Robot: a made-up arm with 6 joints.
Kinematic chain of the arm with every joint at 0, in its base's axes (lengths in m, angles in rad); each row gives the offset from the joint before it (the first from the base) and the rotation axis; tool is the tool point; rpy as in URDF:
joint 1: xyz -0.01 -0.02 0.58 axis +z
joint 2: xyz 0.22 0 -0.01 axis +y
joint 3: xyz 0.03 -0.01 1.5 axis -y
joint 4: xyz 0 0 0.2 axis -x
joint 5: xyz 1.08 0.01 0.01 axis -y
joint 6: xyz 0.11 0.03 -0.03 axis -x
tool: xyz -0.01 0.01 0.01 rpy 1.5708 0 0
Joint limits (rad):
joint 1: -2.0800..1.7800
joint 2: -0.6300..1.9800
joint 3: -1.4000..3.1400
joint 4: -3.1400..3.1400
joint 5: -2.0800..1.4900
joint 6: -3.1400..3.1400
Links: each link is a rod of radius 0.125 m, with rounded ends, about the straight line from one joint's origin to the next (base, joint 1, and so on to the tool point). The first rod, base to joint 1, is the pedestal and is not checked.
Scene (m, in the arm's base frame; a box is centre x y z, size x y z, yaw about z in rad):
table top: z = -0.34
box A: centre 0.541 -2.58 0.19 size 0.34 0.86 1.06 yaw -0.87
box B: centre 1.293 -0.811 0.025 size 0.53 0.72 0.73 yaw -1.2
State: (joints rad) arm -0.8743 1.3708 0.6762 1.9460 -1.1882 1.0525
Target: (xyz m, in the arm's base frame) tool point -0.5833 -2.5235 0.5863
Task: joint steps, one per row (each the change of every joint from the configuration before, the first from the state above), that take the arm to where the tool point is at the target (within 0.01 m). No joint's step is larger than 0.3 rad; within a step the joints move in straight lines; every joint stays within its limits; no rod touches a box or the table.
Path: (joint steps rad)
1: -0.1328 -0.2858 -0.0117 0.1293 0.0575 -0.0730
2: -0.1327 -0.2859 -0.0117 0.1293 0.0575 -0.0730
3: -0.1328 -0.2858 -0.0116 0.1293 0.0575 -0.0730
4: -0.1328 -0.2858 -0.0117 0.1293 0.0575 -0.0731
5: -0.1327 -0.2858 -0.0117 0.1293 0.0574 -0.0730
6: -0.1328 -0.2859 -0.0117 0.1293 0.0575 -0.0730
7: -0.1328 -0.2858 -0.0116 0.1293 0.0575 -0.0730
8: 0.0077 0.2571 -0.0157 -0.1324 -0.0641 0.0738
9: 0.0077 0.2570 -0.0156 -0.1324 -0.0641 0.0737
10: 0.0077 0.2571 -0.0157 -0.1324 -0.0641 0.0738
11: 0.0077 0.2571 -0.0157 -0.1324 -0.0642 0.0738
12: 0.0077 0.2570 -0.0156 -0.1324 -0.0641 0.0737
13: 0.0076 0.2571 -0.0157 -0.1324 -0.0641 0.0738
14: 0.0077 0.2571 -0.0157 -0.1324 -0.0641 0.0738

